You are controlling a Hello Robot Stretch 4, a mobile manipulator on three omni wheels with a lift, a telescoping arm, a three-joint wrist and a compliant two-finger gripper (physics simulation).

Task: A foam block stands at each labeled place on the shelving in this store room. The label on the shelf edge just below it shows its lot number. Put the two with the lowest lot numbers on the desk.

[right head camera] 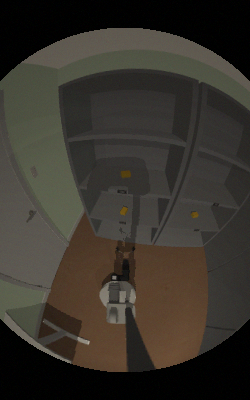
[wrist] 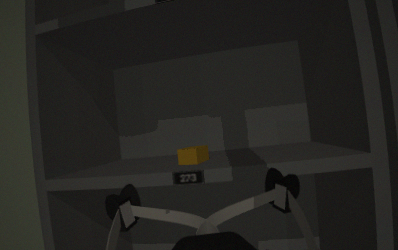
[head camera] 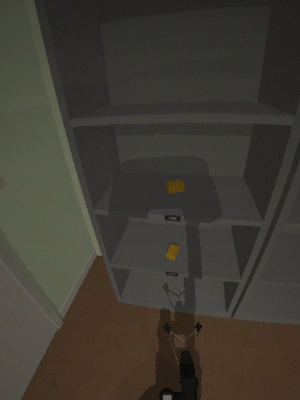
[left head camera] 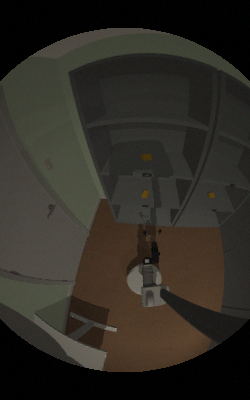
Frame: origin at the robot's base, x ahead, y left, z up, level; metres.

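Where they show: gripper, fingertip midpoint: [right head camera: 125,246] [wrist: 202,191] [head camera: 182,322] [left head camera: 151,229].
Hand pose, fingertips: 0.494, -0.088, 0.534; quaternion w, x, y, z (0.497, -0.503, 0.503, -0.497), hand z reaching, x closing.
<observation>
Things, the pixels of their top centre, and the offset from my fingertips, as dx, dy, dz. "spot": a spot on its surface instead.
- upper yellow block, middle of its top: [head camera: 175,183] [right head camera: 125,171] [left head camera: 146,154] +0.557, -0.006, +0.474
- third yellow block, middle of its top: [right head camera: 194,213] [left head camera: 211,193] +0.363, -0.945, +0.016
- right unit's upper label, surface spot: [right head camera: 216,204] [left head camera: 233,185] spot: +0.140, -0.907, +0.411
My gripper [head camera: 183,328] [left head camera: 152,232] [right head camera: 126,249] [wrist: 202,191] is open and empty, in front of the left shelving unit. A yellow foam block, the lower one [head camera: 173,251] [left head camera: 145,193] [right head camera: 124,210] [wrist: 193,155], stands on that unit's lower shelf, ahead of and beyond the fingers. Its label [head camera: 172,274] [wrist: 188,178] reads 223 or 273, blurred. An upper yellow block [head camera: 175,186] [left head camera: 146,157] [right head camera: 126,174] stands one shelf higher above a label [head camera: 172,218] too small to read. A third yellow block [left head camera: 211,195] [right head camera: 195,214] stands in the right unit. Part of the white desk [left head camera: 80,350] shows at the bottom left.
A grey upright [head camera: 262,240] divides the two units. The right unit's upper label [left head camera: 232,185] [right head camera: 216,204] shows no block above it. A door [left head camera: 45,240] and green wall stand at the left, a dark cabinet [left head camera: 240,260] at the right. A desk leg [left head camera: 92,324] extends over the floor.
</observation>
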